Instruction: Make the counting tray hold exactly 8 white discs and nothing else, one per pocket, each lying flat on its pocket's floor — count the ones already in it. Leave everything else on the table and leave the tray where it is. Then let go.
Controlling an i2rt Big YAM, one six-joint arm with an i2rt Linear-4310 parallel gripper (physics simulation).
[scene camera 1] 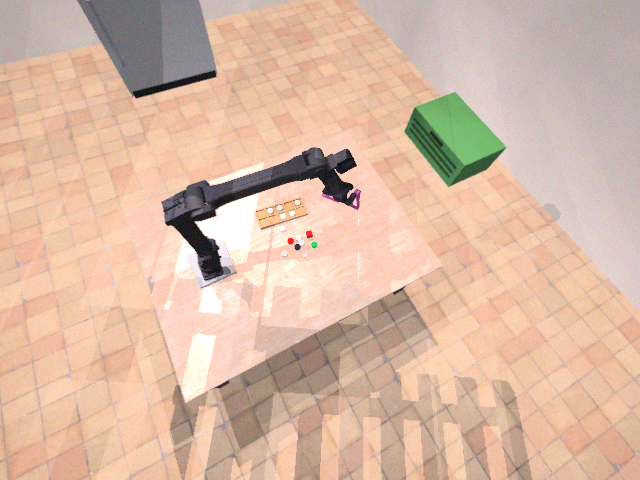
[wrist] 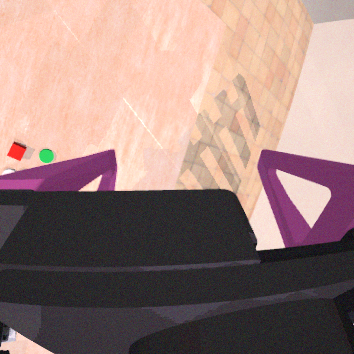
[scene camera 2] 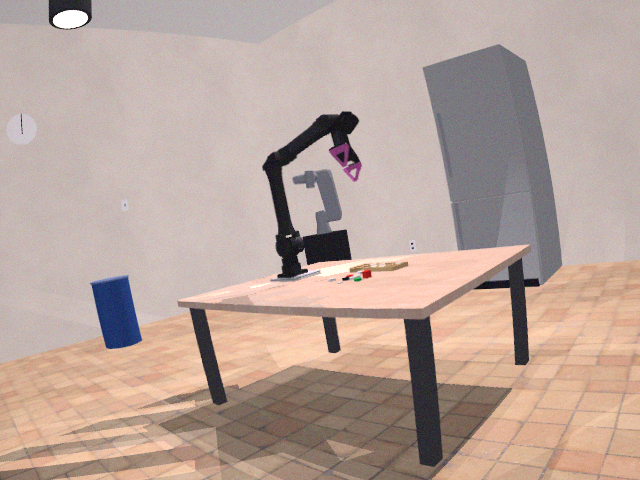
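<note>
The wooden counting tray [scene camera 1: 264,224] [scene camera 2: 387,268] lies on the table with several white discs in it, among them one disc [scene camera 1: 297,203] at its far right end. Loose white discs lie in front of it: one [scene camera 1: 282,228] close to the tray edge, one [scene camera 1: 284,254] nearer the front, one small pale one [scene camera 1: 304,255] to its right, and others [scene camera 1: 298,237] in the cluster. My gripper [scene camera 1: 341,201] [scene camera 2: 349,172] [wrist: 190,157] is open and empty, high above the table to the right of the tray. In the wrist view a sliver of a white piece [wrist: 9,171] shows past the left finger.
Beside the loose white discs lie a red block [scene camera 1: 309,234] [scene camera 2: 366,273] [wrist: 16,151], a red piece [scene camera 1: 290,240], a black piece [scene camera 1: 297,246] and a green disc [scene camera 1: 314,244] [scene camera 2: 357,279] [wrist: 46,156]. My arm reaches high over the table behind the tray.
</note>
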